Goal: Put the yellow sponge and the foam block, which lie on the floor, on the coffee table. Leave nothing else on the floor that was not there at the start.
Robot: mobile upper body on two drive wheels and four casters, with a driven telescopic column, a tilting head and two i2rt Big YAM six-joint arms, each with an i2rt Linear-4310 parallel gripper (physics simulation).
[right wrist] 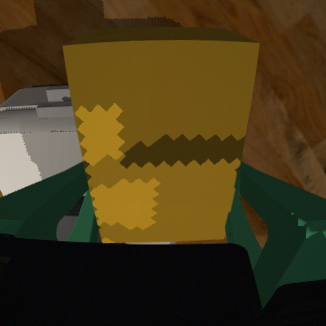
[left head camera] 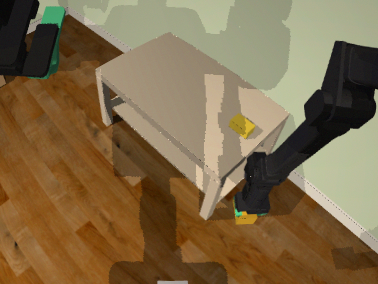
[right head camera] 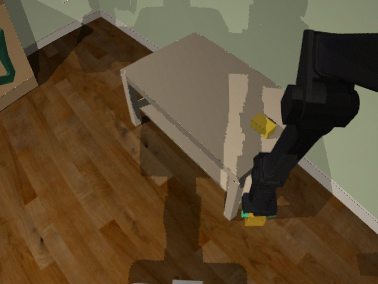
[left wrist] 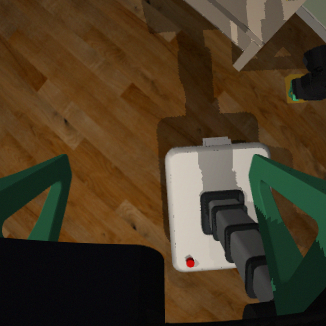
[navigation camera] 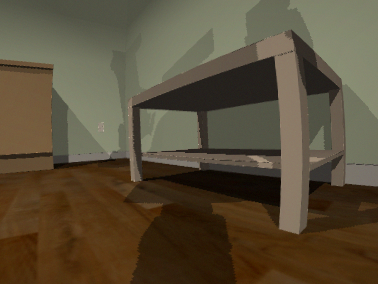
Labels:
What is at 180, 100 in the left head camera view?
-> A beige coffee table.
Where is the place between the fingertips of my right gripper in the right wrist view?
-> At 161, 162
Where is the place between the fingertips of my left gripper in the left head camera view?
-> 19, 65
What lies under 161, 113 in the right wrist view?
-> An orange-yellow foam block.

